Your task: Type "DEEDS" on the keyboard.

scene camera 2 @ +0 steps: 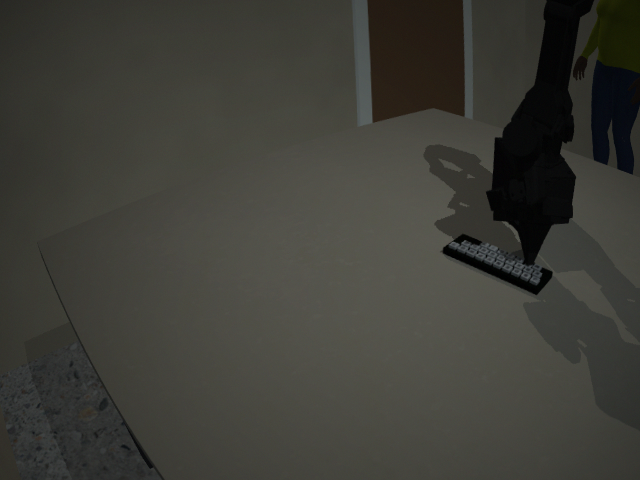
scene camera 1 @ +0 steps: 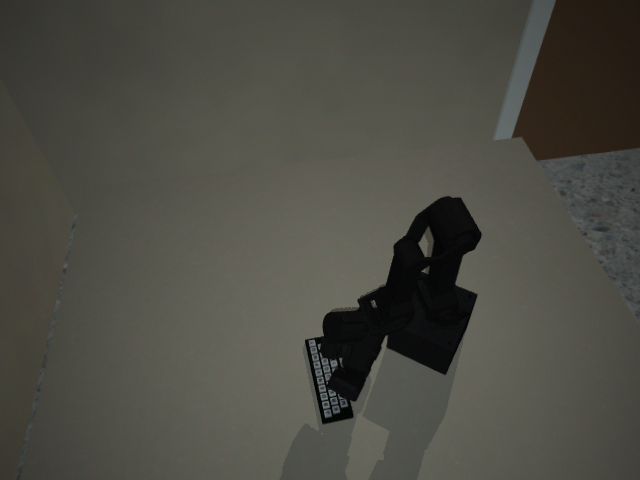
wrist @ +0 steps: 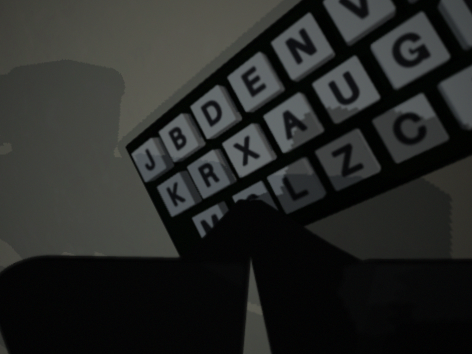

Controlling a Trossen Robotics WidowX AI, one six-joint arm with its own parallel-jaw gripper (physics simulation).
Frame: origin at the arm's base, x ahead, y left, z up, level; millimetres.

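Seen in the pictures: gripper, fingertip midpoint: (scene camera 2: pixel 529 264) (scene camera 1: pixel 342 396) (wrist: pixel 248 211); arm's base at its link origin: (scene camera 2: pixel 545 157) (scene camera 1: pixel 443 314).
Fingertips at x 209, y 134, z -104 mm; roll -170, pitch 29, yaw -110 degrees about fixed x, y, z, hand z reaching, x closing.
Note:
Pixels of each thing's top centre, then the offset from my fingertips to it. Level surfaces: height alone.
- black keyboard at its top centre: (wrist: pixel 359 81) (scene camera 2: pixel 499 256) (scene camera 1: pixel 327 374) 47 mm right, 30 mm ahead, 3 mm up
- D key at its top centre: (wrist: pixel 212 112) 1 mm left, 38 mm ahead, 3 mm up
- E key at its top centre: (wrist: pixel 252 82) 16 mm right, 42 mm ahead, 3 mm up
- M at its top centre: (wrist: pixel 212 227) 15 mm left, 3 mm back, 3 mm up
- L at its top centre: (wrist: pixel 294 186) 20 mm right, 5 mm ahead, 3 mm up
- pale table at its surface level: 13 mm down
The black keyboard (scene camera 1: pixel 324 395) (scene camera 2: pixel 491 264) (wrist: pixel 165 227) with pale letter keys lies flat on the table. In the wrist view the D key (wrist: pixel 214 112) and the E key (wrist: pixel 255 82) stand side by side in the far row and are uncovered. My gripper (scene camera 2: pixel 528 261) (wrist: pixel 248 211) is shut and empty, pointing down. Its tips are over the near row, at a key between M (wrist: pixel 209 223) and L (wrist: pixel 296 187). They cover most of that key, and a curved top of its letter shows. Whether they touch it I cannot tell. In scene camera 1 the arm hides the tips.
The arm's base (scene camera 1: pixel 431 335) stands beside the keyboard on the pale table (scene camera 1: pixel 206 310) (scene camera 2: pixel 258 310). A wall, a brown door (scene camera 1: pixel 594 77) (scene camera 2: pixel 416 56) and a person in a yellow-green top (scene camera 2: pixel 617 36) are beyond the table. Arm shadows fall around the keyboard.

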